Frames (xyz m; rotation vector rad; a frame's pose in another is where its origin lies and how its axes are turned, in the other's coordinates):
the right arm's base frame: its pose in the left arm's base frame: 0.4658 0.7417 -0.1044 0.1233 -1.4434 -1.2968
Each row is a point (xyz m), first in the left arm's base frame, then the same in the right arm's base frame.
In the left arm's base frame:
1: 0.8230 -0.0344 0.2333
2: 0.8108 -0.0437 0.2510
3: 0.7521 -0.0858 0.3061
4: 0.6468 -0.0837 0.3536
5: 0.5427 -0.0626 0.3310
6: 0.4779 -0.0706 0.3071
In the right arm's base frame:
1: 0.6174 0.1464 -0.6644
2: 0.6393 0.1490 -0.6567
3: 0.7242 0.1405 -0.6253
4: 0.7907 0.1176 -0.5337
5: 0.7993 0.0512 -0.4482
6: 0.8129 -0.0055 -0.4104

